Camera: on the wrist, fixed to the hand. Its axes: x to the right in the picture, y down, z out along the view.
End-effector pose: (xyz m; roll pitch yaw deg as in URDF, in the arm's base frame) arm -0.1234 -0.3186 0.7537 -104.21 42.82 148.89
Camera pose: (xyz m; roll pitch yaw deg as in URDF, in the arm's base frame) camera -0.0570 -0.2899 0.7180 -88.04 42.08 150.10
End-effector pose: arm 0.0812 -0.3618 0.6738 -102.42 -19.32 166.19
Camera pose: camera 0.0827 -0.3034 0.6183 -87.38 -20.08 167.12
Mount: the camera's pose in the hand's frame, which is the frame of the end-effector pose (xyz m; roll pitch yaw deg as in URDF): -0.0066 0.0675 -0.0436 15.36 -0.69 -0.93
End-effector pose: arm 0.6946 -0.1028 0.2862 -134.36 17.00 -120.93
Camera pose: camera 0.6333 -0.0526 0.2711 -118.66 16.81 -119.74
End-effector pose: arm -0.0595 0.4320 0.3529 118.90 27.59 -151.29
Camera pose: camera -0.0843 0.4121 0.4270 134.17 28.74 -151.47
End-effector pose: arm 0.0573 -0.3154 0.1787 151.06 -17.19 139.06
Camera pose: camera 0.1028 -0.3046 0.2444 166.27 -16.14 139.56
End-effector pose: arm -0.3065 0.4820 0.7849 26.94 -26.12 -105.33
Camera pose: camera -0.2288 0.4631 0.7746 42.86 -26.31 -106.60
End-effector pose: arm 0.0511 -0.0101 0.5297 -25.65 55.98 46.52
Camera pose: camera -0.0210 -0.0251 0.4968 -11.07 54.95 45.58
